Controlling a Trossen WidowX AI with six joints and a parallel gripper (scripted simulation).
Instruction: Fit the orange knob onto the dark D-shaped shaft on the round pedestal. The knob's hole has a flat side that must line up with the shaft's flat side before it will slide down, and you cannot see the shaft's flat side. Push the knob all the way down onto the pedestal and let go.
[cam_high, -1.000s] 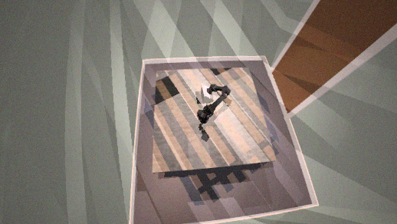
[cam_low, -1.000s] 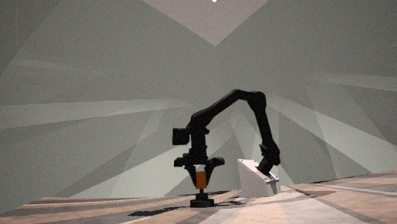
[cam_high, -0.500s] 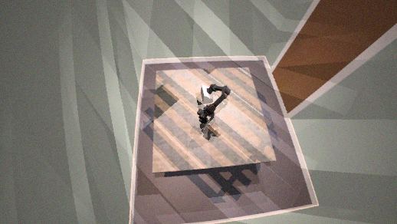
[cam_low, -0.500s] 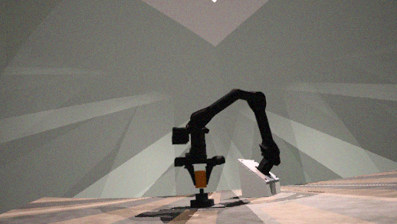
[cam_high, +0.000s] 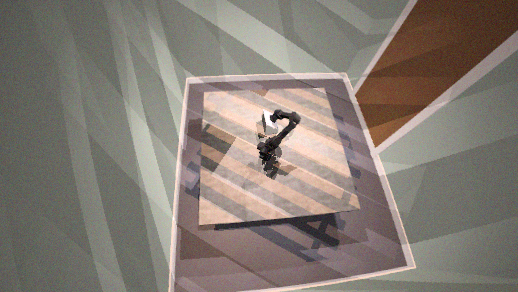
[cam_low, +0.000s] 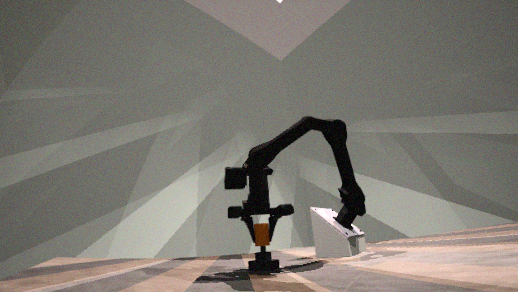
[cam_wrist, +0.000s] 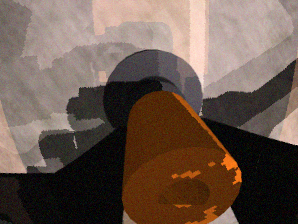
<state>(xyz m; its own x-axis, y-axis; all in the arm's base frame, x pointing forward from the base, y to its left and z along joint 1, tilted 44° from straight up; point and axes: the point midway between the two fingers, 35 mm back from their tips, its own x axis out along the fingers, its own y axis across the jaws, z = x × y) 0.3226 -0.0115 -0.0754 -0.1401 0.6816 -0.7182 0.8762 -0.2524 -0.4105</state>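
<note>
Now: the orange knob 2 cm above my gripper tip. From my gripper tip the other things lie so: dark round pedestal (4 cm below).
</note>
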